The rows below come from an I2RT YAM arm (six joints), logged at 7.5 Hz.
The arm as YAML. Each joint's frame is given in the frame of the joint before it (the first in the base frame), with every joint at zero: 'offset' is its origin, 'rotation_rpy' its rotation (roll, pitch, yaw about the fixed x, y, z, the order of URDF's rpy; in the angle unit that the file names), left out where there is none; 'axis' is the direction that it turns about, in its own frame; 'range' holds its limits. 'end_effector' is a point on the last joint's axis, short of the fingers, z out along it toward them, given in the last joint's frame.
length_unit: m
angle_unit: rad
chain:
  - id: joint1
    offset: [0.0, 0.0, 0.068]
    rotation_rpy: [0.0, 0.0, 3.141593]
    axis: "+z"
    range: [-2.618, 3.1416]
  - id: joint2
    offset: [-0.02, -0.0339, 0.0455]
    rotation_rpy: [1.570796, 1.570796, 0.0]
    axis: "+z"
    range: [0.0, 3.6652]
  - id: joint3
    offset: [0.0, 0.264, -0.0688]
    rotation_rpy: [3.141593, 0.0, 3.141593]
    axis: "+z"
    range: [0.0, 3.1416]
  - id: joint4
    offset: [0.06, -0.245, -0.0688]
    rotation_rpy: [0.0, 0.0, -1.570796]
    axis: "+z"
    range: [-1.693, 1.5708]
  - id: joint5
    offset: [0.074, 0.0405, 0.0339]
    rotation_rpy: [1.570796, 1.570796, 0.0]
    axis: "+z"
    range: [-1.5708, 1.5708]
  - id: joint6
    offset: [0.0, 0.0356, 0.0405]
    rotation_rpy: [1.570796, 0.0, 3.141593]
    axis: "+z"
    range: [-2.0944, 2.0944]
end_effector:
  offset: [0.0, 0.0, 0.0]
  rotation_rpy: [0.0, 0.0, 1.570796]
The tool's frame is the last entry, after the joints.
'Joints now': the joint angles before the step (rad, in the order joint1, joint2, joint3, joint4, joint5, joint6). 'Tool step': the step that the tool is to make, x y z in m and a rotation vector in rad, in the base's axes. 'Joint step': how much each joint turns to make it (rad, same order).
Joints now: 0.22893, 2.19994, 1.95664, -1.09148, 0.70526, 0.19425
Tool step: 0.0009, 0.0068, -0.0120, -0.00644, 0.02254, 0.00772
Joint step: 0.01430, 0.02419, -0.00594, 0.00141, 0.00241, 0.00815
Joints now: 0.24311, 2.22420, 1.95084, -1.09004, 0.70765, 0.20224
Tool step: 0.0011, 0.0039, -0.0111, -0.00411, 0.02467, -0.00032
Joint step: 0.00770, 0.02555, 0.00052, -0.00697, -0.00048, 0.01087
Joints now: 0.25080, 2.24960, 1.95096, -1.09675, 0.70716, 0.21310
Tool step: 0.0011, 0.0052, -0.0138, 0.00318, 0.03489, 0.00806
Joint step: 0.00973, 0.03094, 0.00016, -0.00514, -0.01149, 0.00460
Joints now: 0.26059, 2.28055, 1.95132, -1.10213, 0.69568, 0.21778
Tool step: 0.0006, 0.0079, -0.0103, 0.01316, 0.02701, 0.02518
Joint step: 0.01500, 0.02268, 0.00012, 0.00612, -0.02100, -0.00968
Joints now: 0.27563, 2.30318, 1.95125, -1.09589, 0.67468, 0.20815
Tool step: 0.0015, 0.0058, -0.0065, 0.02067, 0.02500, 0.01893
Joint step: 0.00950, 0.02231, 0.01531, -0.00644, -0.02769, -0.00793
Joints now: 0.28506, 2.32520, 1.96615, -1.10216, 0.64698, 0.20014
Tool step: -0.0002, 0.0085, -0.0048, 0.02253, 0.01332, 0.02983
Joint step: 0.01603, 0.01034, 0.00083, 0.01129, -0.02678, -0.01355
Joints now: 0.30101, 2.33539, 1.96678, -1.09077, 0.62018, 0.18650
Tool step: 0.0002, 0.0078, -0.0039, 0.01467, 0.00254, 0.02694
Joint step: 0.01483, 0.00821, -0.00051, 0.01799, -0.01605, -0.01261
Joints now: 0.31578, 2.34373, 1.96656, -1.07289, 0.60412, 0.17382
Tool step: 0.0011, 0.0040, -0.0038, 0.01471, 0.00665, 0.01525
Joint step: 0.00631, 0.01083, 0.00485, 0.00896, -0.01702, -0.00835
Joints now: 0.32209, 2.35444, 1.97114, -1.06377, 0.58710, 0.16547
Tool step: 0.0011, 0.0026, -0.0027, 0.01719, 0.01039, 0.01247
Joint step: 0.00319, 0.00980, 0.00792, 0.00191, -0.02060, -0.00809
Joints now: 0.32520, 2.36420, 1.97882, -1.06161, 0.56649, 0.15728
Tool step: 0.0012, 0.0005, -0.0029, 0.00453, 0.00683, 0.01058
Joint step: -0.00030, 0.00736, 0.00183, 0.00681, -0.00778, -0.01182
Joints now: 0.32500, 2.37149, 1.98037, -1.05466, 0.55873, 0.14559
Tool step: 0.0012, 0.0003, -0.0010, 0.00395, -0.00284, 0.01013
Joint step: -0.00048, 0.00157, -0.00149, 0.01333, -0.00419, -0.01195
